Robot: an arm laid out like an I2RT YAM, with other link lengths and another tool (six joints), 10 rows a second.
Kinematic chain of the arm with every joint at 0, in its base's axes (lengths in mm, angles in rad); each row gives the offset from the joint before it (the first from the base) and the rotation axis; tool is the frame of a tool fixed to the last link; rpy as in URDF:
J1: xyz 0 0 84.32 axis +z
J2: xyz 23 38.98 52.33 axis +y
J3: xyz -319.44 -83.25 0 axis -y
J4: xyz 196 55.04 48 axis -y
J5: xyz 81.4 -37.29 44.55 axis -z
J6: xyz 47.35 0 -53.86 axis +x
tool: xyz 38 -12 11 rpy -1.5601 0.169 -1.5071
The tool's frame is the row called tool.
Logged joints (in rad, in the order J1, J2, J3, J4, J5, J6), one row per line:
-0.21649 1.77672 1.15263 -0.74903 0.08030 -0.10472
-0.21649 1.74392 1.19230 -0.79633 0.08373 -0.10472
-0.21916 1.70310 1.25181 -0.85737 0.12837 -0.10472
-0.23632 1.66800 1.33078 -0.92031 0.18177 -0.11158
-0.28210 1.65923 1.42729 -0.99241 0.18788 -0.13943
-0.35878 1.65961 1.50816 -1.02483 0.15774 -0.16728
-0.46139 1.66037 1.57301 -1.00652 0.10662 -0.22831
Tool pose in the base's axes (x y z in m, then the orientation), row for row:
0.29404 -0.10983 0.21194 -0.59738 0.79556 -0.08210 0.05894
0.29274 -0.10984 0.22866 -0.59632 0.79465 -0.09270 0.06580
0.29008 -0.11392 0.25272 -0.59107 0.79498 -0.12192 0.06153
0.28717 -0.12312 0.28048 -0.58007 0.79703 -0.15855 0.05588
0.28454 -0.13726 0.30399 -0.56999 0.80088 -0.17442 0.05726
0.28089 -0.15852 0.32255 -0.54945 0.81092 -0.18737 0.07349
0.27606 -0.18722 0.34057 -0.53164 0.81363 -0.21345 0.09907
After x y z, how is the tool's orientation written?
As a quaternion, x y z w.
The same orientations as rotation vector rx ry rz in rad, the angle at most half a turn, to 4 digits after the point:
-1.8094 2.4097 -0.2487
-1.7988 2.3970 -0.2796
-1.7875 2.4042 -0.3687
-1.7602 2.4186 -0.4811
-1.7282 2.4283 -0.5288
-1.6498 2.4349 -0.5626
-1.5724 2.4064 -0.6313

